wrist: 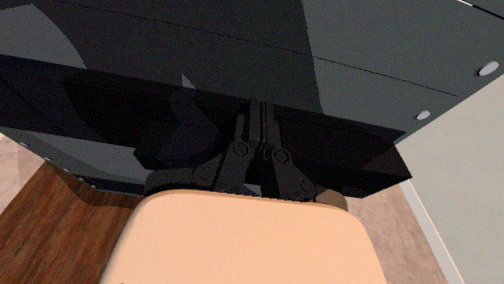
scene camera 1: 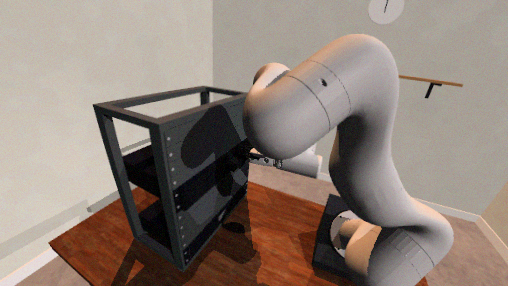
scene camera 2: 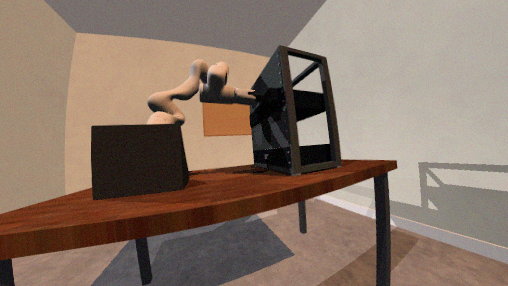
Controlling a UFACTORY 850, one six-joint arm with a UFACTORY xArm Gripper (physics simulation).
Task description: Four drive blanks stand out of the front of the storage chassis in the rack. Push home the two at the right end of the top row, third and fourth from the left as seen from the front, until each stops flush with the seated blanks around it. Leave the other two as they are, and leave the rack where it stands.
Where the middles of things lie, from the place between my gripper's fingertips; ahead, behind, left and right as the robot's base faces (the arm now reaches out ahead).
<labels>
The rack (scene camera 1: 192,165) is 150 mm ahead of my hand, 90 mm below it and 70 mm to the left of it.
</labels>
